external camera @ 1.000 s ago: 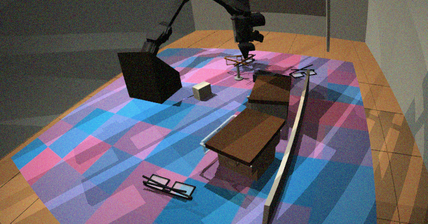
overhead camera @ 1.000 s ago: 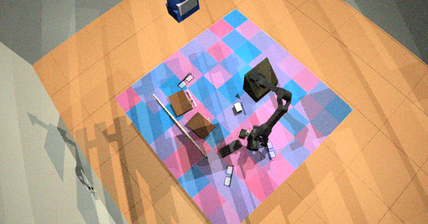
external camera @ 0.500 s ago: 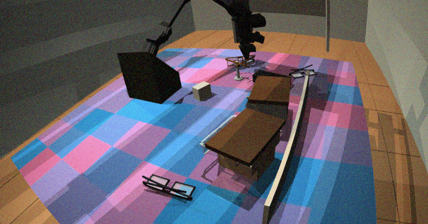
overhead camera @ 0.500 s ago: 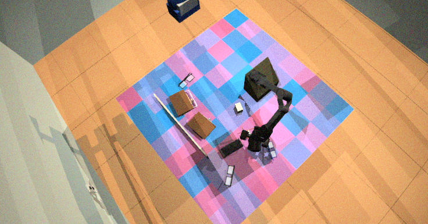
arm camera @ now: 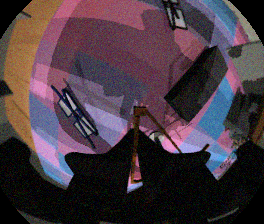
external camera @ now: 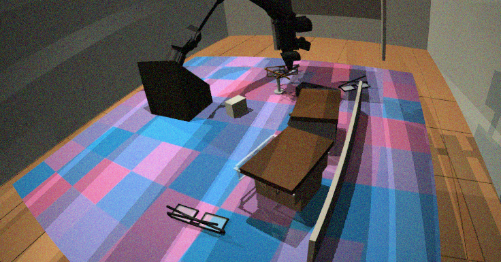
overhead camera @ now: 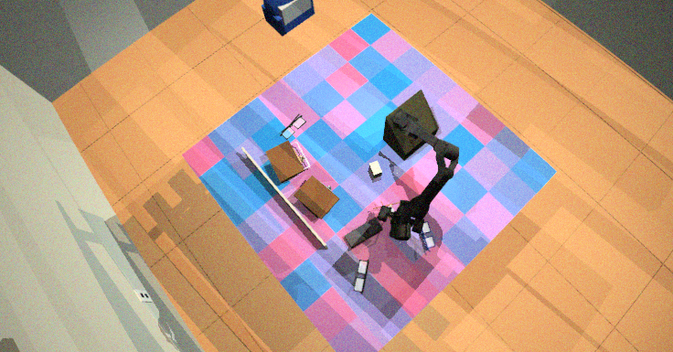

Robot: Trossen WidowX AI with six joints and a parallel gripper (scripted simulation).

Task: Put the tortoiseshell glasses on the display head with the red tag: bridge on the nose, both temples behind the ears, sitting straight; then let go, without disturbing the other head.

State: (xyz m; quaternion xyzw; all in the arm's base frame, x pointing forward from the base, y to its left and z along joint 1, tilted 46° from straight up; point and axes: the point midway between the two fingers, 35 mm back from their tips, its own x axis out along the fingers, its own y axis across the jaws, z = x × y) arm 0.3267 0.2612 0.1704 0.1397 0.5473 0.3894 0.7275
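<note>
My gripper tip is 3 cm past the post stand, 8 cm to the left of it and 4 cm above it. Also, from my gripper tip: long cream bar (27 cm ahead, 45 cm to the right, 1 cm below); then dark slab (13 cm ahead, 9 cm to the right, 4 cm below); then white cube (12 cm behind, 25 cm to the right, 4 cm below).
</note>
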